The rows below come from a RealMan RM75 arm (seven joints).
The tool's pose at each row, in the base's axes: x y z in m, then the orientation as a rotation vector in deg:
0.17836 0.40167 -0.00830 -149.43 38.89 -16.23
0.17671 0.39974 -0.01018 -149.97 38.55 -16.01
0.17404 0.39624 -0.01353 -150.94 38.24 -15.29
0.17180 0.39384 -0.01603 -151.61 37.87 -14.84
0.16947 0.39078 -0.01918 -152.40 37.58 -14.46
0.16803 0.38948 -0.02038 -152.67 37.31 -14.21
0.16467 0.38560 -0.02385 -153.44 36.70 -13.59
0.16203 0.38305 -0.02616 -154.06 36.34 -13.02
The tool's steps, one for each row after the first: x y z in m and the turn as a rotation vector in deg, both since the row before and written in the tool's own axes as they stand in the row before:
-0.00061 0.00306 0.00050 -0.43 -0.15 -0.33
-0.00085 0.00538 0.00099 -0.89 -0.44 -0.34
-0.00097 0.00393 0.00081 -0.57 -0.30 -0.34
-0.00080 0.00476 0.00119 -0.70 -0.21 -0.33
-0.00073 0.00214 0.00029 -0.21 -0.19 -0.21
-0.00138 0.00595 0.00104 -0.63 -0.44 -0.50
-0.00132 0.00408 0.00065 -0.55 -0.38 -0.30

